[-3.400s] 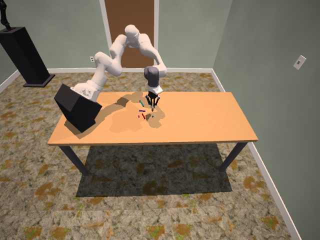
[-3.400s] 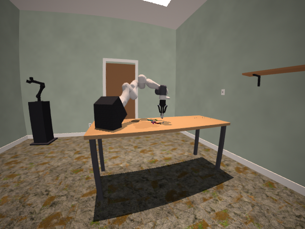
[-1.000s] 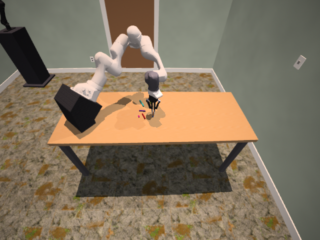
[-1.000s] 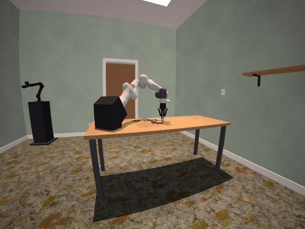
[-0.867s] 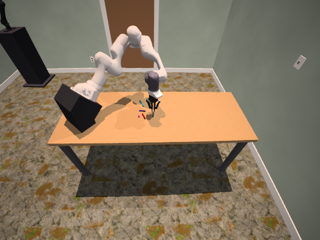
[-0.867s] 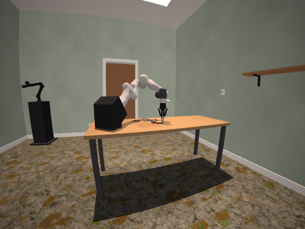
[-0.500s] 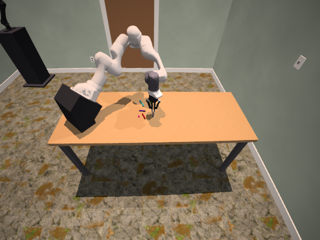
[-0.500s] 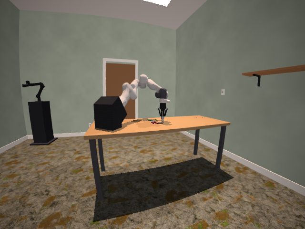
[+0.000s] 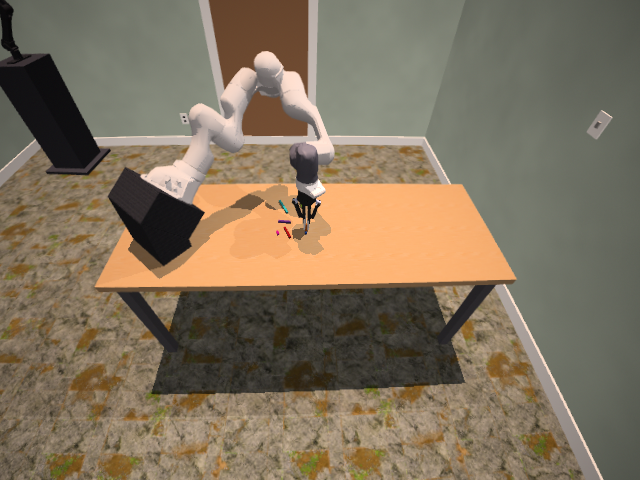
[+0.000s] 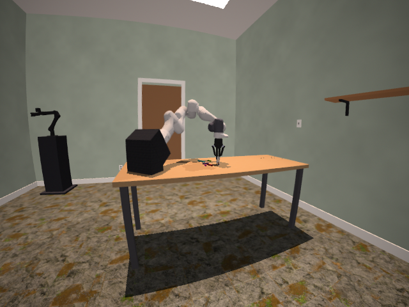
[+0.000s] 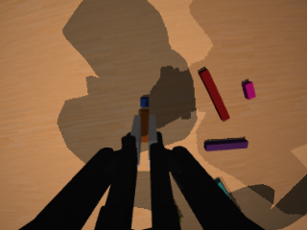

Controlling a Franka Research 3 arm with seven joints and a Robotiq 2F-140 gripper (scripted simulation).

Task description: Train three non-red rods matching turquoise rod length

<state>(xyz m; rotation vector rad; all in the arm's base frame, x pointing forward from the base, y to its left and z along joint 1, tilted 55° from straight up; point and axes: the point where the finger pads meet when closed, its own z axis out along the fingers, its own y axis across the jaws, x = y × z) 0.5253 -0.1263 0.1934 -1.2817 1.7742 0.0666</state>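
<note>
My gripper is now 40 mm above the blue rod and 30 mm to the left of it. Also, from my hand: purple rod: 110 mm behind, 40 mm to the left, 40 mm below; then red rod: 90 mm behind, 40 mm below, 30 mm to the right; then orange rod: 30 mm below.
</note>
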